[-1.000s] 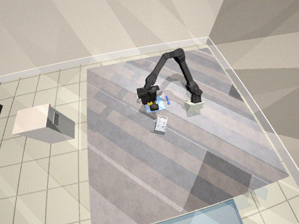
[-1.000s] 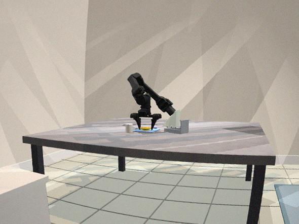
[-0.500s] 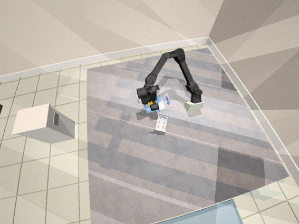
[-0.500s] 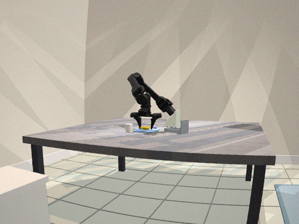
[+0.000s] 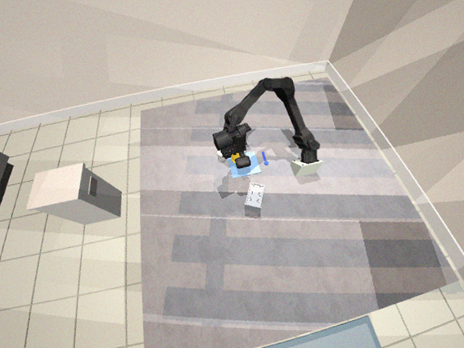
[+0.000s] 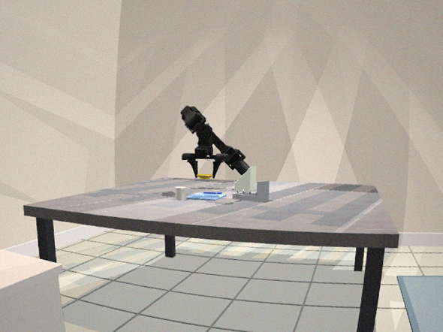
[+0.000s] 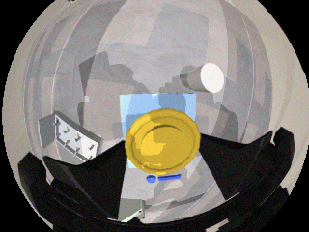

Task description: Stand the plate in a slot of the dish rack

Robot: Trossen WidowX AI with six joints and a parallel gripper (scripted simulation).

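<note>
Now: the grey dish rack 3 cm behind my gripper tip, 19 cm to the left of it and 6 cm below it. From my gripper tip the other things lie so: yellow plate (1 cm above); light blue mat (3 cm behind, 8 cm below); white cup (7 cm ahead, 8 cm to the right, 6 cm below).
</note>
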